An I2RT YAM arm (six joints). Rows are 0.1 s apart.
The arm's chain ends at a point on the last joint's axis. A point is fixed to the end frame.
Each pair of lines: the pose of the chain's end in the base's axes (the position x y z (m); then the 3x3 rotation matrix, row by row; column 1 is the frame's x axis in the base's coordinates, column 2 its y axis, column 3 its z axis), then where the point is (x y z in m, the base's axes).
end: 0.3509, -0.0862, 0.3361; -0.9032, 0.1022, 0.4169; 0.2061, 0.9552, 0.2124; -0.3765, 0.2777, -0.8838
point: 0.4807 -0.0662 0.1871
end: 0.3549, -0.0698, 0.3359; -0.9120, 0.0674, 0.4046; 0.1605, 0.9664, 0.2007; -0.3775, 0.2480, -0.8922
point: 0.4832 -0.0495 0.1857
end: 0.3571, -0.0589, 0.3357; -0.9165, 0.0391, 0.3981; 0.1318, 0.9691, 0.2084; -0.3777, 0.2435, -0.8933
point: 0.4846 -0.0355 0.1853
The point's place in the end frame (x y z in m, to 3 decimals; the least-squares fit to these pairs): -0.057 -0.009 0.190
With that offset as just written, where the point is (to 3 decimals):
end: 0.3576, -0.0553, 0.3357; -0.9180, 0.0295, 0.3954; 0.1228, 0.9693, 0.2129; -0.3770, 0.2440, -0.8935
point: 0.485 -0.031 0.185
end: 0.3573, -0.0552, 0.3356; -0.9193, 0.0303, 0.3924; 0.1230, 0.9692, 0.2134; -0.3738, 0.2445, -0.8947
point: 0.484 -0.030 0.185
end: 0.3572, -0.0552, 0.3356; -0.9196, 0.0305, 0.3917; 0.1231, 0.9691, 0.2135; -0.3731, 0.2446, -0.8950
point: 0.484 -0.030 0.185
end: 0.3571, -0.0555, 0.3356; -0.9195, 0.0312, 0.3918; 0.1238, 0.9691, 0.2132; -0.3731, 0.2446, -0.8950
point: 0.484 -0.031 0.185
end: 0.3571, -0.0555, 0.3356; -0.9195, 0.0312, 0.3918; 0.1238, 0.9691, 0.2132; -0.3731, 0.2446, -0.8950
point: 0.484 -0.031 0.185
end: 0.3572, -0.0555, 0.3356; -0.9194, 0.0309, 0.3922; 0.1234, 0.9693, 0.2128; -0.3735, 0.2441, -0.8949
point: 0.484 -0.031 0.185
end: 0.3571, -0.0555, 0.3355; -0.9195, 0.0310, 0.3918; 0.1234, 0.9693, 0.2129; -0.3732, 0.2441, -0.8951
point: 0.484 -0.031 0.185
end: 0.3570, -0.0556, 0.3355; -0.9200, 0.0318, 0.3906; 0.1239, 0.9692, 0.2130; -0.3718, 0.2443, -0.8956
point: 0.483 -0.031 0.184
